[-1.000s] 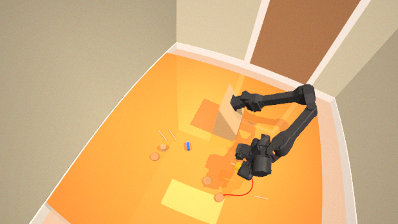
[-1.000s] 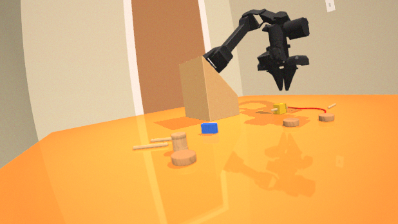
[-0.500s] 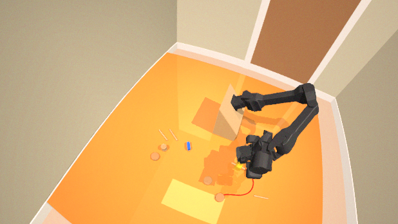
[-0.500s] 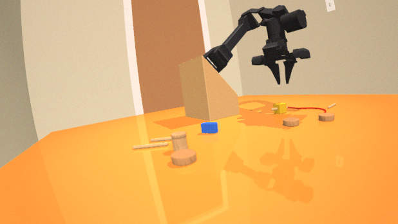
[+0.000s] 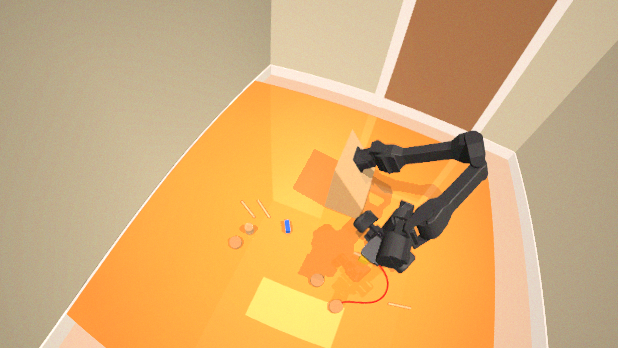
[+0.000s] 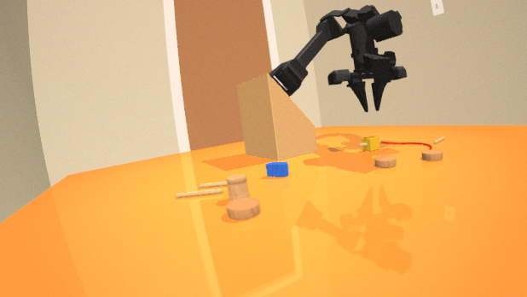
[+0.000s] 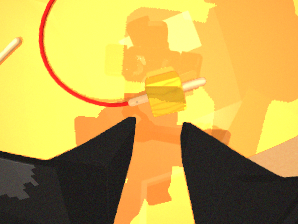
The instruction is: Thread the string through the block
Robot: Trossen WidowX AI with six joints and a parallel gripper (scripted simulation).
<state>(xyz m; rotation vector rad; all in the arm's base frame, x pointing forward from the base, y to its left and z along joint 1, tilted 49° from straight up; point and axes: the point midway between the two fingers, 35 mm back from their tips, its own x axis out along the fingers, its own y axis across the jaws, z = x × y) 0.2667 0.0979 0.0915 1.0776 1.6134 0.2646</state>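
The yellow block is 80 mm below my gripper tip, 10 mm to the right of it and 10 mm behind it. Round my gripper tip: blue block: 270 mm to the right, 80 mm below, 20 mm behind; round button: 170 mm ahead, 80 mm below, 40 mm to the right; thin stick: 160 mm to the left, 100 mm ahead, 90 mm below.
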